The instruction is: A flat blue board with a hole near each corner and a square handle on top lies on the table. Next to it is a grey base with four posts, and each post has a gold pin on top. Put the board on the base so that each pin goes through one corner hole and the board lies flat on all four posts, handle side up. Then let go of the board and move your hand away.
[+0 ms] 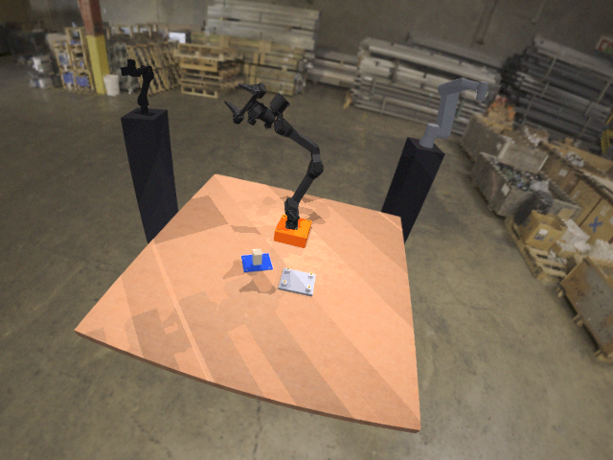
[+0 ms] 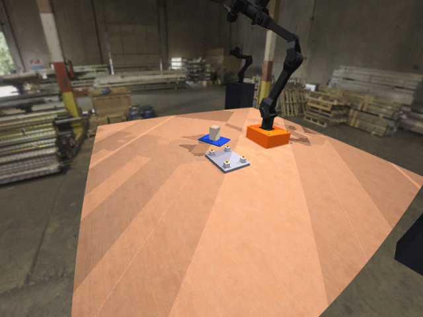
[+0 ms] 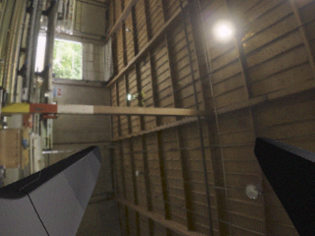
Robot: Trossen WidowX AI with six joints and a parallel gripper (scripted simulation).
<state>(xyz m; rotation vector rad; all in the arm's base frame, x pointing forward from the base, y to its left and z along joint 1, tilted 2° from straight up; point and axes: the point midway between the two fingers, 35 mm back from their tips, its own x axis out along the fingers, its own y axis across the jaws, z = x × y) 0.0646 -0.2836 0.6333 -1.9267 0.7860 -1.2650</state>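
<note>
The blue board lies 18 cm ahead of my gripper tip, 16 cm to the left of it and 69 cm below it. Round my gripper tip: grey base (28 cm ahead, 36 cm to the left, 71 cm below).
</note>
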